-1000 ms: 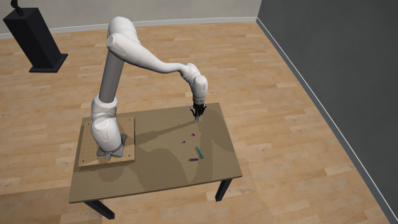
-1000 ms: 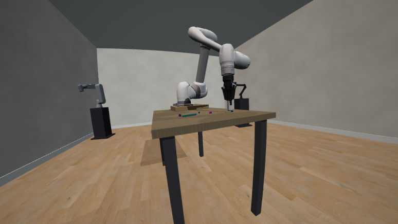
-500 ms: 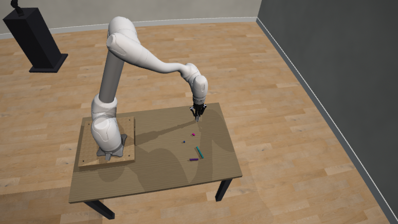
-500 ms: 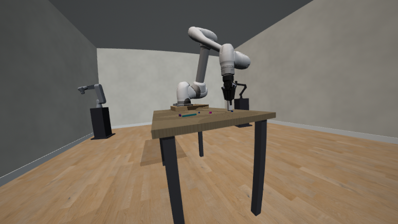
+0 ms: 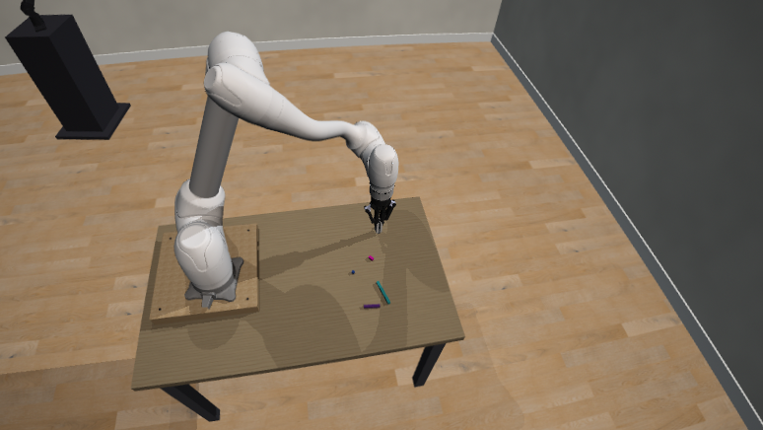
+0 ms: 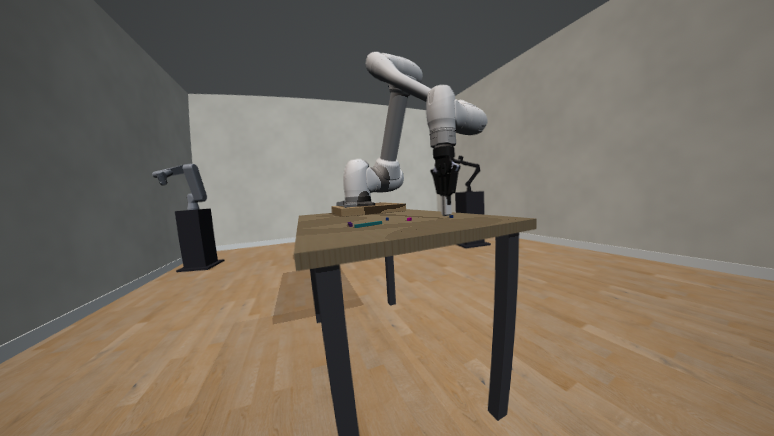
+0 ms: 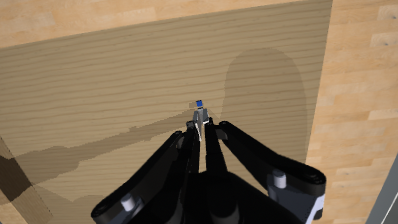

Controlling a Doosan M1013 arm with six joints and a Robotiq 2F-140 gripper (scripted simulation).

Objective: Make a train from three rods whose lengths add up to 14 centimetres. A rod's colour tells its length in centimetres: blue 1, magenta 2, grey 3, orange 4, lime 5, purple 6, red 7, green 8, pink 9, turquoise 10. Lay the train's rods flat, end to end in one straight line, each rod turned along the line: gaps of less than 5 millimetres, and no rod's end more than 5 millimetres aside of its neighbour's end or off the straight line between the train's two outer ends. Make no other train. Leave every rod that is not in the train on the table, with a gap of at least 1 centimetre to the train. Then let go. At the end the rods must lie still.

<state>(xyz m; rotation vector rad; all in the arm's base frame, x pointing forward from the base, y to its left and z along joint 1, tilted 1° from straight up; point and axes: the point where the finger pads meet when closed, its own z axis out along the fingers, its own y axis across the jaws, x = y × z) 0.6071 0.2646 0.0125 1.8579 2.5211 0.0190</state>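
The turquoise rod is 2 cm ahead of my hand, 28 cm to the right of it and 4 cm below it. Round my hand: purple rod (2 cm behind, 34 cm to the right, 4 cm below); grey rod (3 cm below); magenta rod (3 cm behind, 13 cm to the right, 4 cm below).
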